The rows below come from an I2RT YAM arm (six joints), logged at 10 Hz.
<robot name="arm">
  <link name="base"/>
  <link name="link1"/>
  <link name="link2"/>
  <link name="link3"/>
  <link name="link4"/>
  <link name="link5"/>
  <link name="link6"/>
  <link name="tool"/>
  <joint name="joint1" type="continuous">
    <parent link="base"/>
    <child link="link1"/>
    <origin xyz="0 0 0.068"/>
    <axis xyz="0 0 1"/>
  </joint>
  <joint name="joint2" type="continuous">
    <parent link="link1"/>
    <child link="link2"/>
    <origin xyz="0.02 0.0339 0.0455"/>
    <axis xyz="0 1 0"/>
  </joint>
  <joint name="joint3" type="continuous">
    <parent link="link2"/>
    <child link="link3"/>
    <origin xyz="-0.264 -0.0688 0"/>
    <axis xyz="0 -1 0"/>
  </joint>
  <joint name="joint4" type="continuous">
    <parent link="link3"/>
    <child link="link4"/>
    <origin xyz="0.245 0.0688 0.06"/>
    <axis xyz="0 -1 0"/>
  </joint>
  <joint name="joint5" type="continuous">
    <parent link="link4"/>
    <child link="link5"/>
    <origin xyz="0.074 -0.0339 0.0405"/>
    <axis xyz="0 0 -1"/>
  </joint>
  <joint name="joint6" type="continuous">
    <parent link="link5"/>
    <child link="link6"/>
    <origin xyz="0.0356 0 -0.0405"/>
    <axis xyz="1 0 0"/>
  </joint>
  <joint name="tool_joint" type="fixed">
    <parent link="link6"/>
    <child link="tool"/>
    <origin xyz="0 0 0" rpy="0 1.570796 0"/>
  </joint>
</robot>
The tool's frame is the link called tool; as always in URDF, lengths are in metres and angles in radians. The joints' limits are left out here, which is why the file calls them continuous.
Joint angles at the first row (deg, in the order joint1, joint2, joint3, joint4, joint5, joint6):
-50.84 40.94 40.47 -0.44 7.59 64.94
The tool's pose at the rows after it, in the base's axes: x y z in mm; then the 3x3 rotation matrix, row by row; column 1 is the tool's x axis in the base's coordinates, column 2 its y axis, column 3 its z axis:
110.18 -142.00 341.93; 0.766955 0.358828 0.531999; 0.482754 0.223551 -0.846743; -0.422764 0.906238 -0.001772
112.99 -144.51 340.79; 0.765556 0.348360 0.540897; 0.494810 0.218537 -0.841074; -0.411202 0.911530 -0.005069
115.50 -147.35 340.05; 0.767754 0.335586 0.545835; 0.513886 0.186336 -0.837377; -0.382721 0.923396 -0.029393
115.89 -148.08 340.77; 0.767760 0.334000 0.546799; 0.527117 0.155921 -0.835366; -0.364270 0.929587 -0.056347
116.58 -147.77 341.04; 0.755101 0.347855 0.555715; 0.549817 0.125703 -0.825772; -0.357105 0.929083 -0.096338
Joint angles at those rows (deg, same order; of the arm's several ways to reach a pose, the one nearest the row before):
-50.80 41.92 40.11 1.71 7.06 65.00
-50.71 42.85 40.13 2.43 6.54 65.75
-50.74 43.95 40.83 1.43 6.16 67.67
-50.83 44.38 41.78 -0.65 5.96 68.94
-50.73 44.75 42.95 -3.75 5.31 69.49

